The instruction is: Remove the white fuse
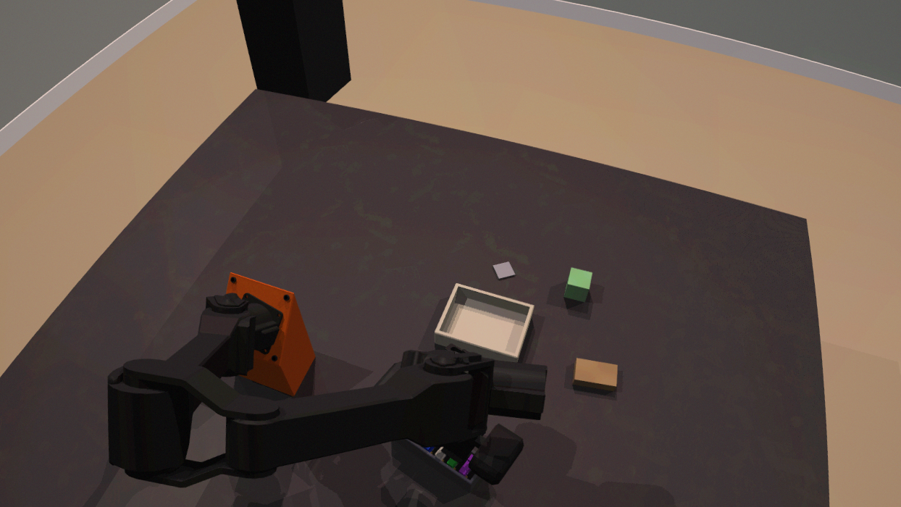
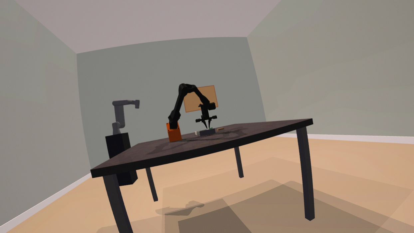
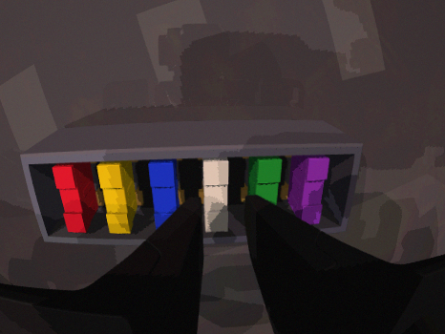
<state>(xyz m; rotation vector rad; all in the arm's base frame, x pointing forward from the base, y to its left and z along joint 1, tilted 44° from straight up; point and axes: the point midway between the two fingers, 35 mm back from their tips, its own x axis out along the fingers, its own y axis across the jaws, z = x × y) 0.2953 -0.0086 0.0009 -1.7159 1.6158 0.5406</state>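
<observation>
Right now my gripper tip is 20 mm above the white fuse. From my gripper tip the other things lie so: blue fuse: 20 mm behind, 20 mm below; then purple fuse: 40 mm ahead, 10 mm to the right, 20 mm below; then green fuse: 20 mm ahead, 20 mm below.
</observation>
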